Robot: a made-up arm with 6 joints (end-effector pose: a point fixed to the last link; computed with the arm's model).
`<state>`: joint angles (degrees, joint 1 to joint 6).
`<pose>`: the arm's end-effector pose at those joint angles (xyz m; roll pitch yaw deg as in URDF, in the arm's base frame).
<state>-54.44 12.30 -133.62 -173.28 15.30 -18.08</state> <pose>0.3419 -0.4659 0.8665 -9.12 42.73 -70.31</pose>
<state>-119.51 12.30 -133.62 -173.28 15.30 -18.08</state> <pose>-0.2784 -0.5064 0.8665 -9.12 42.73 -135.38</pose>
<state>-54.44 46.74 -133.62 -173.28 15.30 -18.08</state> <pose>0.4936 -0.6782 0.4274 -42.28 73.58 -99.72</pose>
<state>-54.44 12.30 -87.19 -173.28 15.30 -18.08</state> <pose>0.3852 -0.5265 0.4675 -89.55 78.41 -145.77</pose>
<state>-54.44 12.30 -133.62 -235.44 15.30 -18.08</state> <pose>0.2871 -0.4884 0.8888 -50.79 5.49 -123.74</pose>
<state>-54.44 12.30 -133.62 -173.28 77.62 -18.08</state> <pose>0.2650 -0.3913 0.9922 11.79 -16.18 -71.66</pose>
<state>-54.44 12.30 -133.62 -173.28 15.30 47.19</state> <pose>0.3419 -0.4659 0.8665 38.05 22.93 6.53</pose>
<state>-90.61 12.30 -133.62 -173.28 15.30 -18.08</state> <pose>0.0010 -0.5779 0.8665 -9.12 42.73 -106.48</pose>
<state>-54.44 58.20 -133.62 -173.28 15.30 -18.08</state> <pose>0.5072 -0.6971 0.2568 -86.92 78.41 -143.19</pose>
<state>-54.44 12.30 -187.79 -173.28 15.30 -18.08</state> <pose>0.1037 -0.1327 1.0947 3.90 -10.11 -66.22</pose>
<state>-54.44 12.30 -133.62 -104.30 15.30 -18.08</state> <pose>0.3705 -0.4162 0.9055 53.99 18.66 4.53</pose>
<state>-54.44 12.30 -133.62 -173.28 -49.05 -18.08</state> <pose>0.3117 -0.4039 0.7111 -146.40 68.88 166.34</pose>
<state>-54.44 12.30 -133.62 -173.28 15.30 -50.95</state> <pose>0.3419 -0.4659 0.8665 -32.72 30.45 -108.75</pose>
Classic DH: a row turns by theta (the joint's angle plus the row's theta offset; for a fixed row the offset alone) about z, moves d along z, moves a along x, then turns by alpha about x. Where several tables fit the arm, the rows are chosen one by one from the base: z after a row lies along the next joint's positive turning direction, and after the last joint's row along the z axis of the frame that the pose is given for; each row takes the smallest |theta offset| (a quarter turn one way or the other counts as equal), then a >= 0, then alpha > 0; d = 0 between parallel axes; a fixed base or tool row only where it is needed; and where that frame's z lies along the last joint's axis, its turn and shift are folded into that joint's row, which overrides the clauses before.
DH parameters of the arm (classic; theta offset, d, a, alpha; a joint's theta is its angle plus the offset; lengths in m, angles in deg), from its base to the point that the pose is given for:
joint 1: 0 0.226 0 -90
joint 2: -79.36 0 0.3846 0
joint 3: 79.36 0 0.083 -90
joint 4: 0 0.367 0 90
joint 5: 0 0 0.098 -90
joint 6: 0 0.126 0 0

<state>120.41 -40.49 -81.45 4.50 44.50 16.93</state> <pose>-0.1128 0.1893 0.8925 -121.83 -65.87 63.17</pose>
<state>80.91 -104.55 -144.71 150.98 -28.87 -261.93</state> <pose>-0.0514 -0.7714 0.3944 -40.56 -21.88 166.67</pose>
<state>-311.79 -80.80 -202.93 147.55 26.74 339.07</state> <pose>-0.5587 -0.6499 0.1769 129.28 -23.44 -77.06</pose>
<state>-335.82 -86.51 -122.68 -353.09 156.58 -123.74</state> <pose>-0.4317 -0.1754 0.6007 134.22 29.23 143.05</pose>
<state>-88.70 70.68 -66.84 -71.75 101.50 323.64</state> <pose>-0.1270 -0.3920 -0.1554 -70.75 48.27 88.44</pose>
